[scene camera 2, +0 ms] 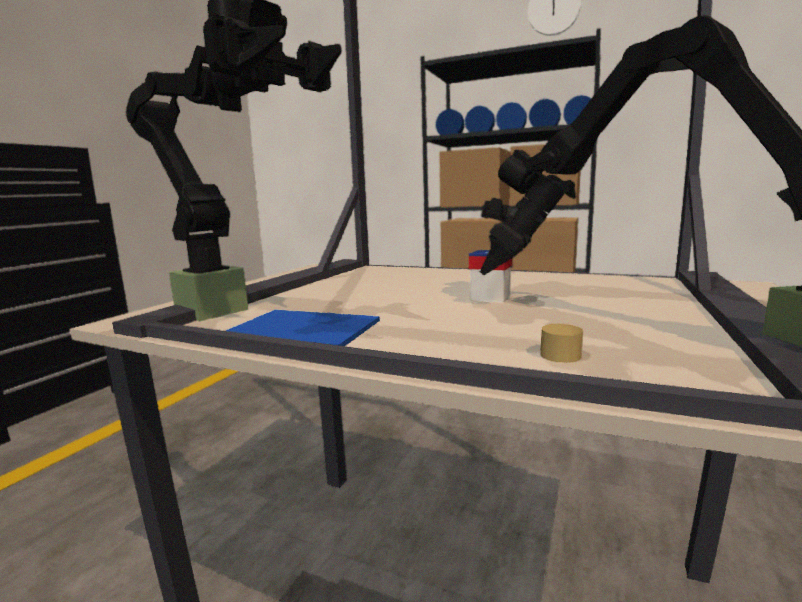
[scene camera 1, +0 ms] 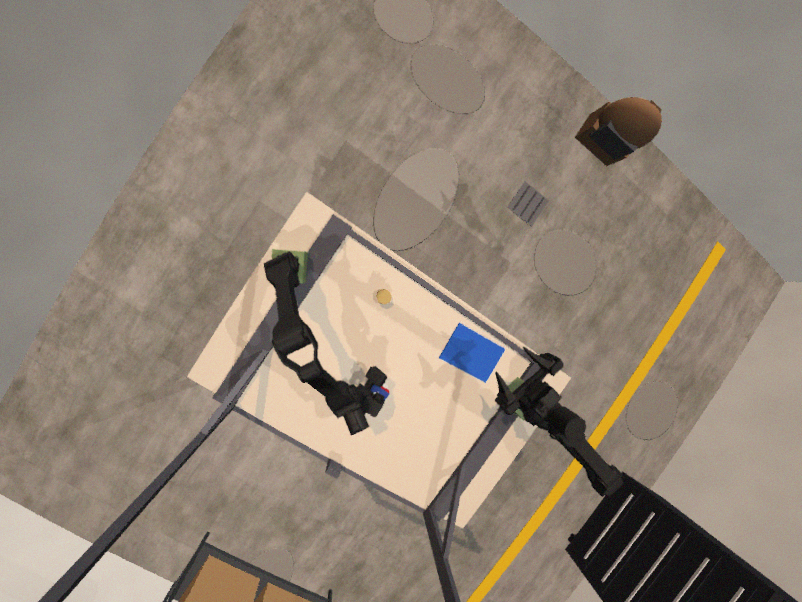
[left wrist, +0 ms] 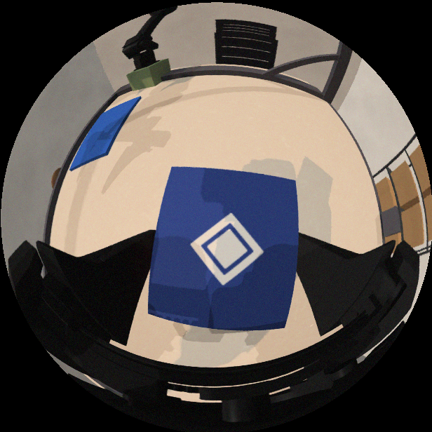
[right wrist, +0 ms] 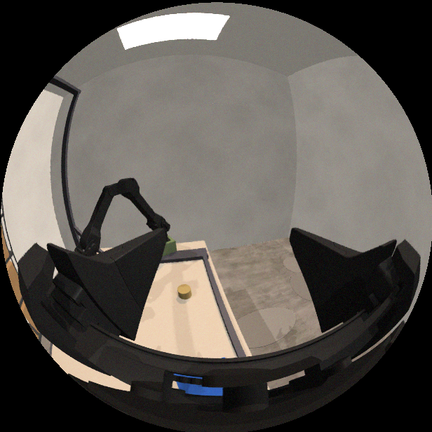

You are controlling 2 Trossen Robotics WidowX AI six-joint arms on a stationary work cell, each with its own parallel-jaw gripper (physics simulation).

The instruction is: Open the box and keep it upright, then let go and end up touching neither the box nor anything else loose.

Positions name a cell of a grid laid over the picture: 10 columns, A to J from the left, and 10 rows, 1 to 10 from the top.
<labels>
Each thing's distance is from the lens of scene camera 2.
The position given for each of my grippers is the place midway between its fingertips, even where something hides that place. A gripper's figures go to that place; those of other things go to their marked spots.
my left gripper (scene camera 2: G5): 87 cm
my right gripper (scene camera 2: D1): 63 cm
flat blue mat (scene camera 2: E6): 68 cm
</labels>
